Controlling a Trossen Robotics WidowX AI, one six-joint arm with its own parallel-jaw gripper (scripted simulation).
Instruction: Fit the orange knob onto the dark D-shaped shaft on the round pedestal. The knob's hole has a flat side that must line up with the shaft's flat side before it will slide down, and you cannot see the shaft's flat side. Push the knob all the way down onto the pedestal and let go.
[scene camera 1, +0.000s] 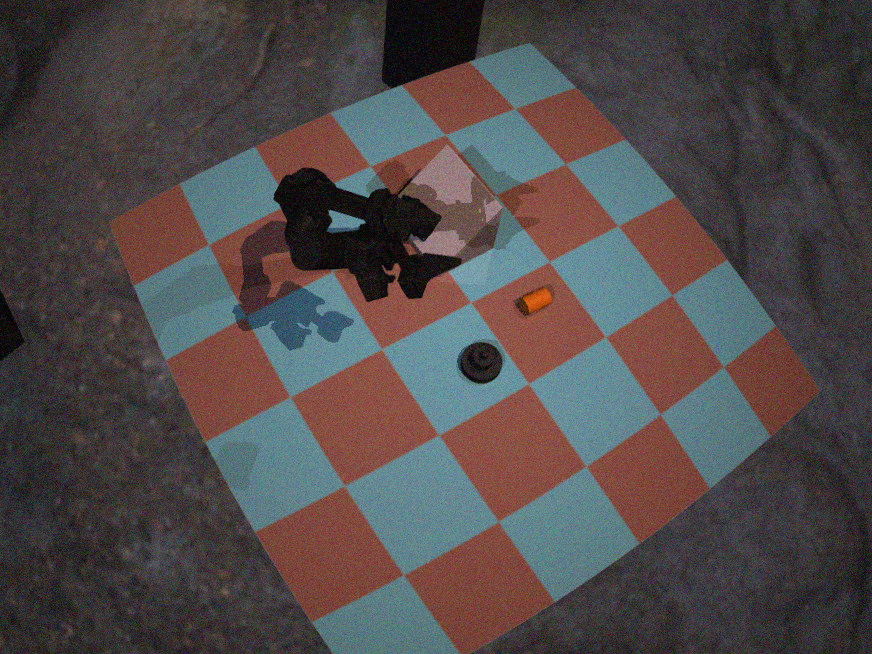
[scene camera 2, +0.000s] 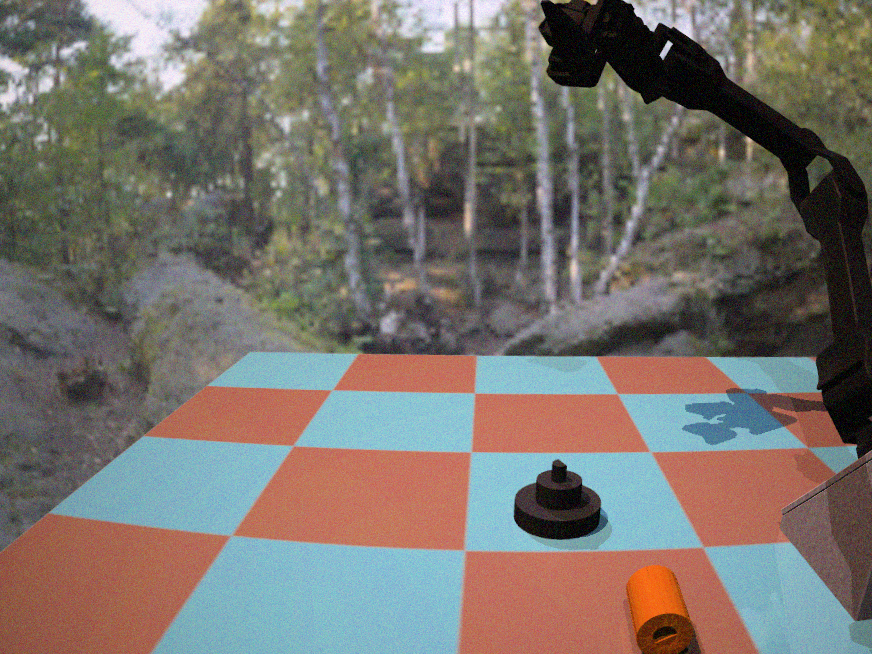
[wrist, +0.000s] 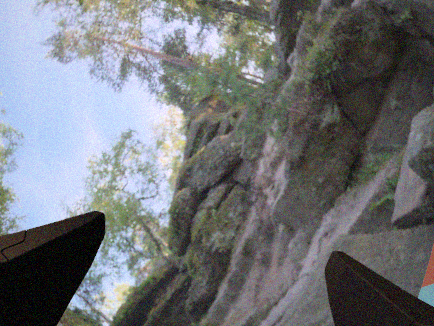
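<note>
Round pedestal (scene camera 2: 557, 506) and (scene camera 1: 481, 362). My gripper (scene camera 1: 451, 240) and (wrist: 218, 247): open, holding nothing.
</note>
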